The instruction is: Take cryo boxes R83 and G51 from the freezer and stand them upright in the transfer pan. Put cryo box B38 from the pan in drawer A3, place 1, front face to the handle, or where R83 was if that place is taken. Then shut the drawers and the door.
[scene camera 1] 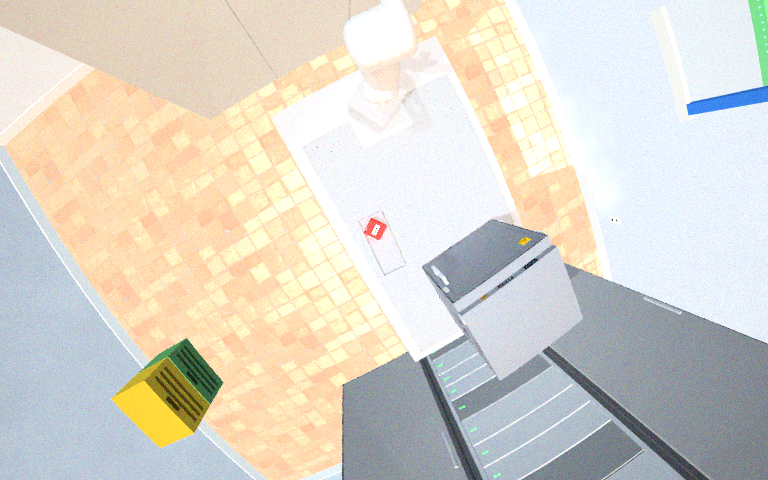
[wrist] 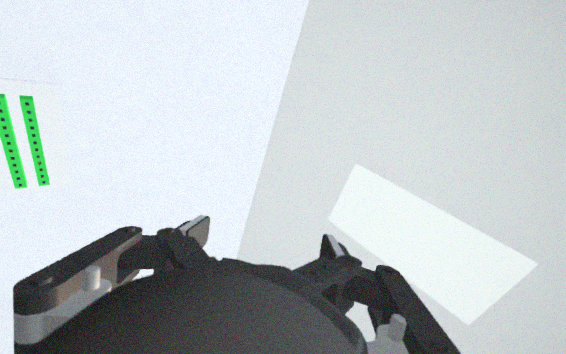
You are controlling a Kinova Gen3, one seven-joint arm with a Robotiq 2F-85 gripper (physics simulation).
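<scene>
The freezer (scene camera 1: 481, 254) is a grey box at the right end of the white table, with its light grey front door (scene camera 1: 523, 316) facing the lower right; the door looks shut. Its drawers and cryo boxes R83 and G51 do not show. The transfer pan (scene camera 1: 388, 254) is a thin-rimmed, see-through tray on the table, left of the freezer. A red cryo box (scene camera 1: 375, 228) with a white label is in one end of it; the label is too small to read. My gripper (wrist: 264, 237) is open and empty in the wrist view, pointed at walls, away from pan and freezer.
The white arm (scene camera 1: 380, 42) rises from the table's far end. Dark cabinets (scene camera 1: 651, 350) with a shelved section stand beyond the freezer. A yellow bin (scene camera 1: 155, 401) and a green bin (scene camera 1: 192, 367) are at lower left. Green strips (wrist: 35, 140) show on the wall.
</scene>
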